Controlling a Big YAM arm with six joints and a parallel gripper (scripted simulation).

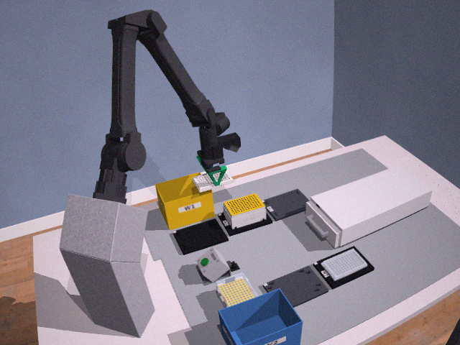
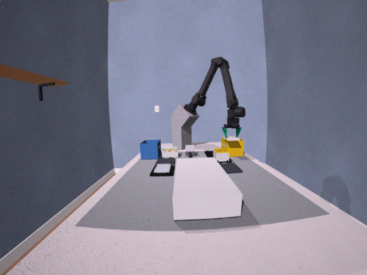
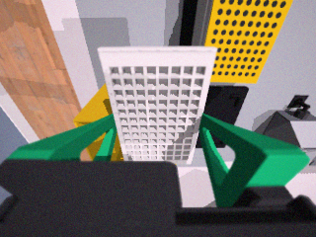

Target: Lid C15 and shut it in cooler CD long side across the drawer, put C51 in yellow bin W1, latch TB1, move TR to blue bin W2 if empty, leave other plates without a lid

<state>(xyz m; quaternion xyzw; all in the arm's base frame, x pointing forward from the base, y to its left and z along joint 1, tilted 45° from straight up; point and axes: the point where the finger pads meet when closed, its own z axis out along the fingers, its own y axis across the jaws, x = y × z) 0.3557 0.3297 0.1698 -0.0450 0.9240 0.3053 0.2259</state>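
Now: hand 9 cm short of the tip rack TR, 8 cm to the left of it and 10 cm above it. Also, from my hand: yellow bin W1 (11 cm behind, 1 cm to the left, 11 cm below); N1 label (19 cm ahead, 5 cm to the right, 14 cm below); white assay plate (1 cm below).
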